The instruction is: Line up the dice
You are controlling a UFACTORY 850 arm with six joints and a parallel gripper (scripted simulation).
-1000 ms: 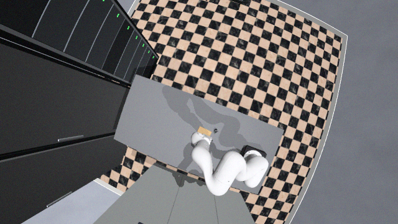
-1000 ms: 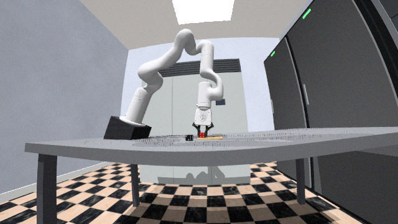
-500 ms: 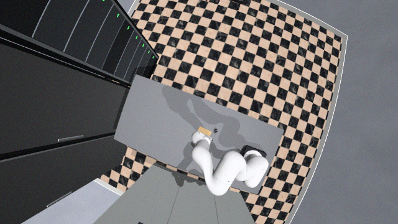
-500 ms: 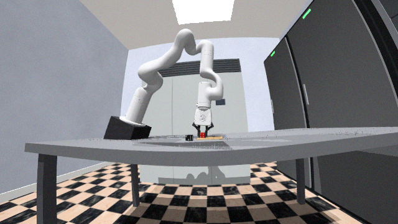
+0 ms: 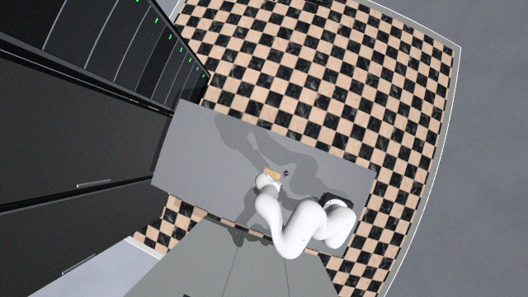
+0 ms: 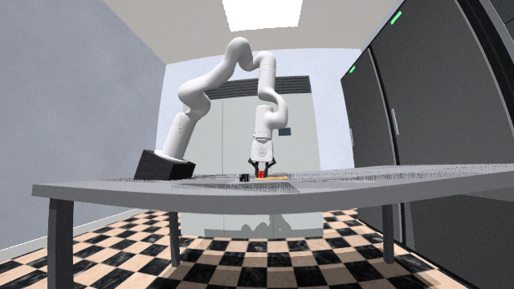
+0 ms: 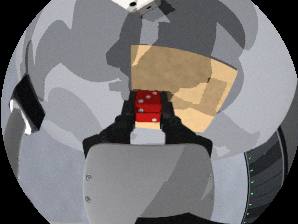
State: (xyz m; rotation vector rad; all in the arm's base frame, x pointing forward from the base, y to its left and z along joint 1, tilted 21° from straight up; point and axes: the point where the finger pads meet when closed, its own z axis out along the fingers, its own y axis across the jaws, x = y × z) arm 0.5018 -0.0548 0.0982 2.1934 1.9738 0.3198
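Right now my hand is 1 cm above the red die. The rest, counted from my hand: tan mat (5 cm ahead, 2 cm below); then black die (9 cm to the right, 7 cm behind, 1 cm below); then white die (13 cm to the left, 1 cm below).
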